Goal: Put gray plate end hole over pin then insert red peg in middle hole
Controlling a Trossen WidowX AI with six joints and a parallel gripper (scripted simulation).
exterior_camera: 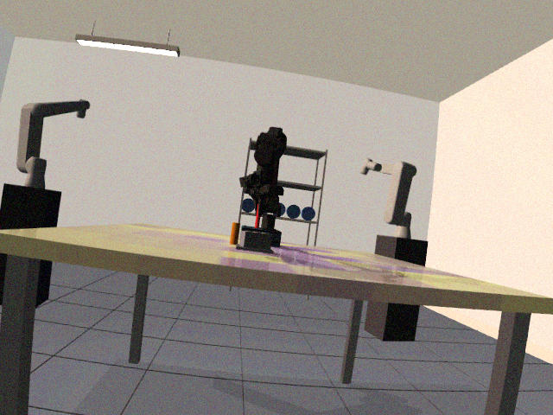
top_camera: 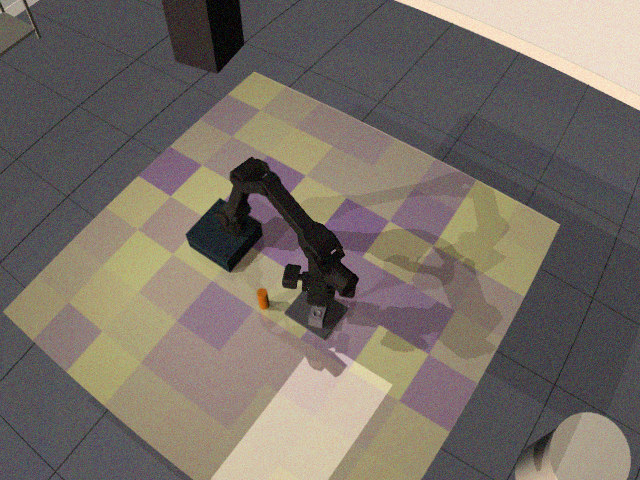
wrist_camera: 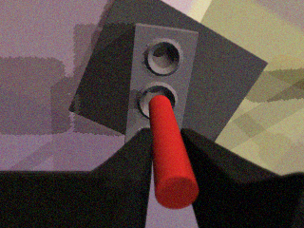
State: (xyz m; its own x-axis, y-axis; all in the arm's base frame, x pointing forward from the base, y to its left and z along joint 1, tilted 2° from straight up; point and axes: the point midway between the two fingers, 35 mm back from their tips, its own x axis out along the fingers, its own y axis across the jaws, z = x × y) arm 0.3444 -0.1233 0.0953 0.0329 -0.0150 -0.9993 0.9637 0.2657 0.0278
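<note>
The gray plate lies 7 cm below my gripper tip. Round my gripper tip: dark flat base (1 cm behind, 2 cm to the left, 11 cm below); orange cylinder (16 cm behind, 4 cm to the right, 7 cm below); red peg (right at my gripper tip).
</note>
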